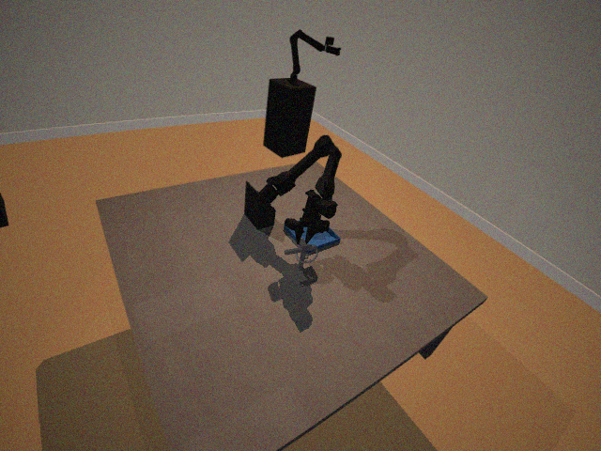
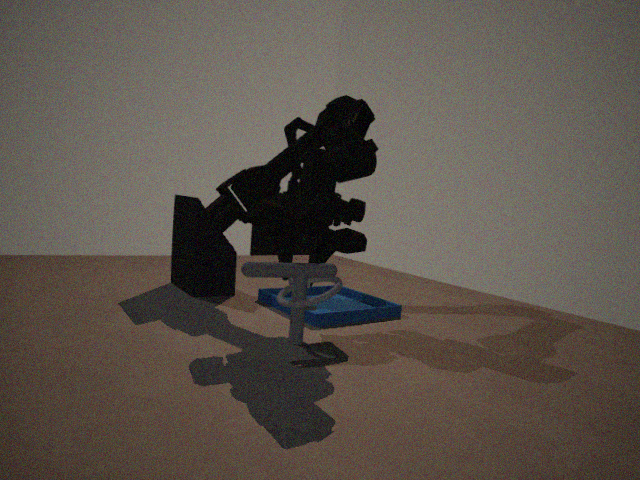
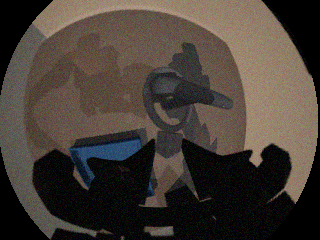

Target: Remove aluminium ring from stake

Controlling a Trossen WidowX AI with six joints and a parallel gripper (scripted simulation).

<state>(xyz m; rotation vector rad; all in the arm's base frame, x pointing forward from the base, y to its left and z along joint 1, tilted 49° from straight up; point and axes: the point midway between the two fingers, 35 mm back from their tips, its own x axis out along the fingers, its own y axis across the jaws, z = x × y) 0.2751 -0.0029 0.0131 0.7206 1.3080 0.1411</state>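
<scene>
Right now my gripper tip is 50 mm short of the aluminium ring and 20 mm to the left of it. From my gripper tip the other things lie so: blue tray: 150 mm to the left, 80 mm behind, 60 mm below.
</scene>
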